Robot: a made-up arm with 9 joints. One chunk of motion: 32 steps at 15 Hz.
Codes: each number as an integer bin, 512 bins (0 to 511) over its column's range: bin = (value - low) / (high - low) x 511, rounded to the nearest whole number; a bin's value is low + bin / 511 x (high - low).
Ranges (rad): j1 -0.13..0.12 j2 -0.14..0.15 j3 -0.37..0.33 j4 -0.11..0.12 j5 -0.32..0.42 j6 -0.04..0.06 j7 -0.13..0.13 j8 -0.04..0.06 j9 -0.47..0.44
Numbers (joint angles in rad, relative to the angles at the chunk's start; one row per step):
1: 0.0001 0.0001 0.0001 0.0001 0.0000 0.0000 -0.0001 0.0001 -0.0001
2: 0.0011 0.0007 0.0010 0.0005 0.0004 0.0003 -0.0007 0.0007 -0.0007
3: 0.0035 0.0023 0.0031 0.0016 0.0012 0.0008 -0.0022 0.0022 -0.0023
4: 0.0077 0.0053 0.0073 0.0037 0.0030 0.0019 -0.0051 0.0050 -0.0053
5: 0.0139 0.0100 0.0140 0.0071 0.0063 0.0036 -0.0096 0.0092 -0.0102
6: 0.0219 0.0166 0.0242 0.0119 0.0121 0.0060 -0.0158 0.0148 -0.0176
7: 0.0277 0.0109 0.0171 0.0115 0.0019 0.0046 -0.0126 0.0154 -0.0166
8: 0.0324 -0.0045 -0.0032 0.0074 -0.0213 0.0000 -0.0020 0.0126 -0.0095
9: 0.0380 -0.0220 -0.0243 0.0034 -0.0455 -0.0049 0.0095 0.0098 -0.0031
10: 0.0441 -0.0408 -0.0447 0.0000 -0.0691 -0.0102 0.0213 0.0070 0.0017
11: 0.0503 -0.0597 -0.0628 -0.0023 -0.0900 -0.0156 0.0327 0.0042 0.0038
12: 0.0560 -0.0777 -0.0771 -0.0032 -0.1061 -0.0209 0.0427 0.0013 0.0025
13: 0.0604 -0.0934 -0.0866 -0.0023 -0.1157 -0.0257 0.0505 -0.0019 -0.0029
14: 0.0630 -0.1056 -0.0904 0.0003 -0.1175 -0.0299 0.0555 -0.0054 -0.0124
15: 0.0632 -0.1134 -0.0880 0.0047 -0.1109 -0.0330 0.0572 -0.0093 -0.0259
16: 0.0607 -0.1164 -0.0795 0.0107 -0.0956 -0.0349 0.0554 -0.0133 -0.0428
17: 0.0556 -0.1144 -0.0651 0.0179 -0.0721 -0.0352 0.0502 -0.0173 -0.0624
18: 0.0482 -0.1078 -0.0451 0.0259 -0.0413 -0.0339 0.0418 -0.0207 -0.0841
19: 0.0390 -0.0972 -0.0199 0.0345 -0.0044 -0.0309 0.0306 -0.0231 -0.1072
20: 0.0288 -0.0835 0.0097 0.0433 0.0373 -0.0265 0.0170 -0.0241 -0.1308
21: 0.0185 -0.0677 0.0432 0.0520 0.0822 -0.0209 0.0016 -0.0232 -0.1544
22: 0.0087 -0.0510 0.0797 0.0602 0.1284 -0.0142 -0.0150 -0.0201 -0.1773
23: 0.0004 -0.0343 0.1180 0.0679 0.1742 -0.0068 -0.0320 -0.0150 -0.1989
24: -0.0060 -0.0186 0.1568 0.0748 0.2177 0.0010 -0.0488 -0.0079 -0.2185
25: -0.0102 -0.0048 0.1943 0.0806 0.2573 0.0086 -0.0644 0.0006 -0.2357
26: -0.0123 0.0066 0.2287 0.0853 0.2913 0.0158 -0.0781 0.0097 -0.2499
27: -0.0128 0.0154 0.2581 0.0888 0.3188 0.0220 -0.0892 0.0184 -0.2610
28: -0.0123 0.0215 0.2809 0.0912 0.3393 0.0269 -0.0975 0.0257 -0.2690
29: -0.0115 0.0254 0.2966 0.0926 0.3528 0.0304 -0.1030 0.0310 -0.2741
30: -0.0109 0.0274 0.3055 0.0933 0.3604 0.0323 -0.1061 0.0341 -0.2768
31: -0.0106 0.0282 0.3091 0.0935 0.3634 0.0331 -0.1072 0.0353 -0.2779
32: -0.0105 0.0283 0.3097 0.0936 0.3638 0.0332 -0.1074 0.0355 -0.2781
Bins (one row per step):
1: 266 247 270 245 221 204 255 205 264
2: 268 248 271 246 221 206 254 208 264
3: 273 251 272 248 222 208 251 216 263
4: 281 256 275 253 223 214 245 230 261
5: 294 264 280 260 225 223 237 251 258
6: 310 276 288 271 229 235 224 280 254
7: 322 266 283 270 222 228 231 283 255
8: 332 239 268 261 206 204 252 269 259
9: 343 208 252 252 190 179 274 254 262
10: 356 175 237 244 173 152 297 240 265
11: 369 141 224 239 159 125 320 226 266
12: 380 110 214 237 148 98 339 211 265
13: 389 82 207 239 141 73 355 195 262
14: 394 61 204 245 140 52 365 177 257
15: 395 47 206 255 144 36 368 157 249
16: 390 42 212 268 155 26 364 136 240
17: 379 45 223 284 171 25 354 116 229
18: 364 57 237 302 192 31 338 99 217
19: 345 75 256 321 218 47 316 86 204
20: 325 100 277 341 247 69 289 81 190
21: 304 127 302 360 278 98 259 86 177
22: 284 157 328 378 310 132 226 102 164
23: 267 186 356 395 341 170 193 128 152
24: 253 214 385 411 371 210 160 164 141
25: 245 238 412 423 399 248 129 207 132
26: 241 258 437 434 422 285 102 254 124
27: 240 274 459 442 441 317 80 298 117
28: 241 285 475 447 455 342 64 336 113
29: 242 291 487 450 465 360 53 363 110
30: 243 295 493 452 470 369 47 379 108
31: 244 296 496 452 472 374 45 385 108
32: 244 297 496 452 472 374 44 386 108

